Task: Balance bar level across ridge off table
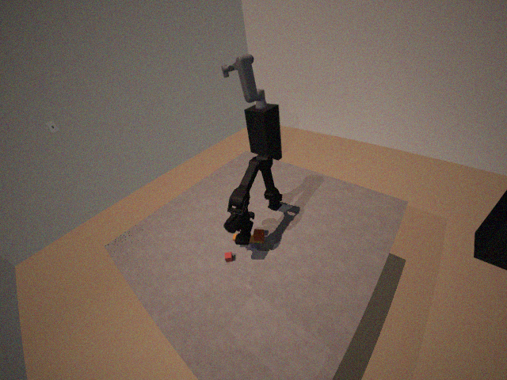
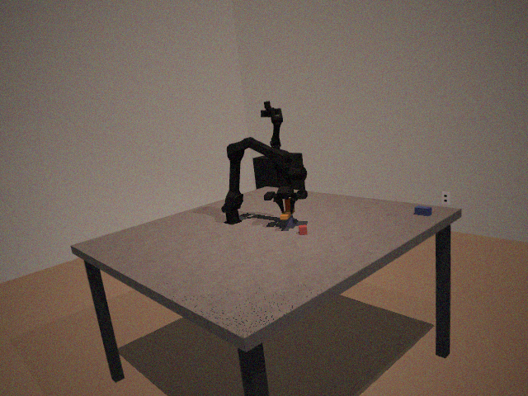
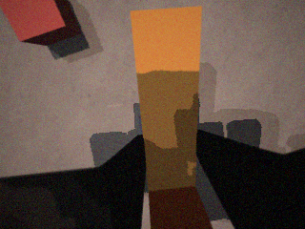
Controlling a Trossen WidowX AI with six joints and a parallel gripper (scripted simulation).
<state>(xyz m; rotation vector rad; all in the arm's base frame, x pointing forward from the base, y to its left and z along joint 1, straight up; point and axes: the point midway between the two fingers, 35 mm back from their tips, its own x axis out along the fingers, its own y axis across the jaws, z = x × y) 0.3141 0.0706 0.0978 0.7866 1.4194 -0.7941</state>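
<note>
The red cube lies 120 mm ahead of my gripper tip, 50 mm below it and 30 mm to the right of it. Also, from my gripper tip: blue block 430 mm to the left, 430 mm ahead, 50 mm below.
</note>
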